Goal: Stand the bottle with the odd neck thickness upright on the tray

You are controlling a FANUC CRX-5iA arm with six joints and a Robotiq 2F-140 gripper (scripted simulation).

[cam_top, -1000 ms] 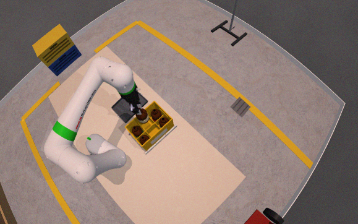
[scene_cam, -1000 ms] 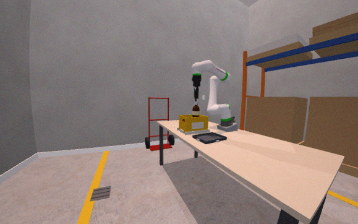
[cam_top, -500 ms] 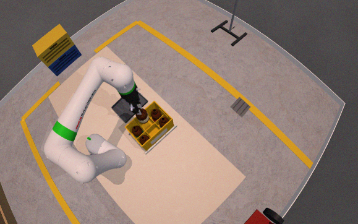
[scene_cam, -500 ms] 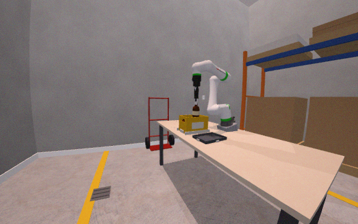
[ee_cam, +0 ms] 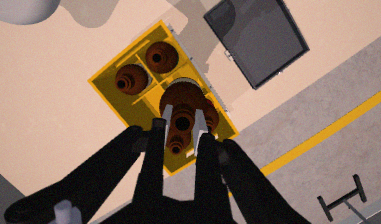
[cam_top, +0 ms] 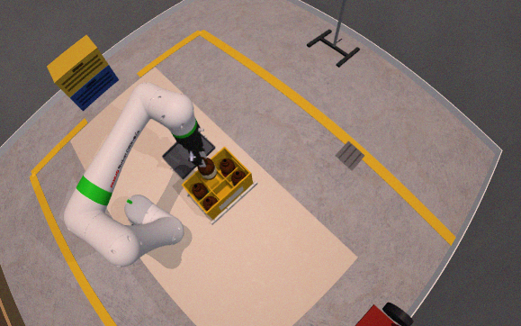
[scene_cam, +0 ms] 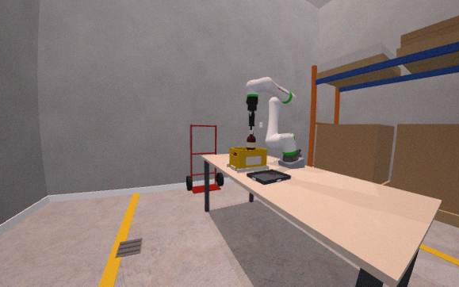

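Right now the brown bottle is 9 cm below my hand. The rest, counted from my hand: yellow crate: 1 cm behind, 4 cm to the right, 25 cm below; then dark tray: 3 cm ahead, 24 cm to the left, 32 cm below.
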